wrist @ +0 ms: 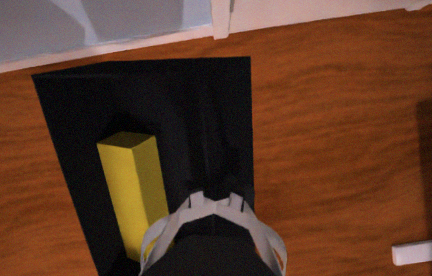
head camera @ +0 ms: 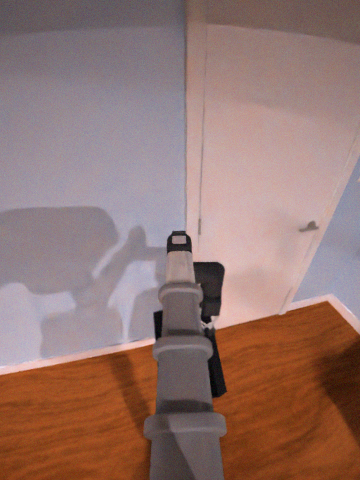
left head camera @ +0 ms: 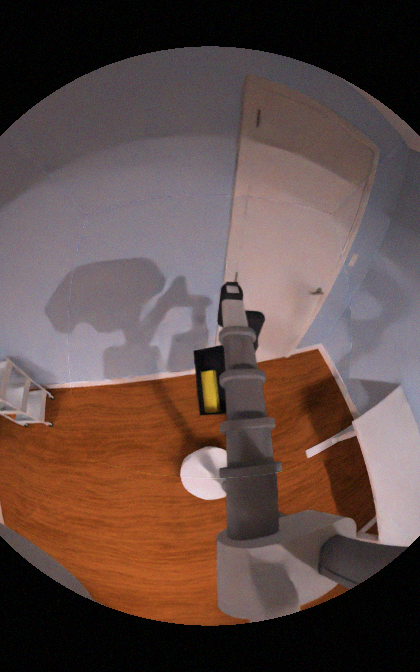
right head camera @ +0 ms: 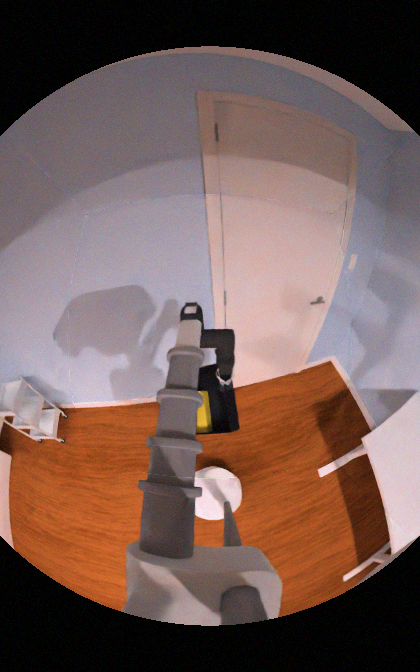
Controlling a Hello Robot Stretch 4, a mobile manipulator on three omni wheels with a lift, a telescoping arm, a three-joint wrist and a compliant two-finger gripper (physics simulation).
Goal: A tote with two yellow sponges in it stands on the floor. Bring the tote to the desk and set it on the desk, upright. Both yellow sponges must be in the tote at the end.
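Places are measured from the robot's base along level axes (x ahead, y left, z up), in metres.
Pixels of known places: gripper, fingertip midpoint: [wrist: 216, 188] [head camera: 205, 334].
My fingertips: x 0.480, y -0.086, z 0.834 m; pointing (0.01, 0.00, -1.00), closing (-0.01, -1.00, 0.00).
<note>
Ahead of a thing's pixels: the offset from my fingertips to its middle.
The black tote @(dx -0.022, dy +0.067, dz -0.060 m) [head camera: 216, 370] [left head camera: 209, 357] [right head camera: 224, 407] [wrist: 75, 95] hangs above the floor from my gripper [head camera: 207, 325] [right head camera: 224, 381] [wrist: 216, 188]. The fingers are shut on its right side wall. The tote looks tilted in the grip, its left side lower. A long yellow sponge block @(dx -0.007, dy +0.116, dz -0.108 m) [left head camera: 210, 392] [right head camera: 203, 412] [wrist: 127, 185] lies inside, along the left part. I cannot tell whether this block is one sponge or both; its near end is partly hidden by the gripper in the wrist view. A white desk [left head camera: 392, 460] [right head camera: 397, 465] stands at the right edge.
The blue wall [head camera: 90, 140] and the white door [head camera: 270, 150] stand behind the tote. A white shelf cart [left head camera: 15, 415] [right head camera: 30, 430] is at the far left by the wall. My round white base [left head camera: 200, 472] [right head camera: 217, 492] is below the arm. White desk legs [left head camera: 330, 442] [right head camera: 342, 460] reach over the floor.
</note>
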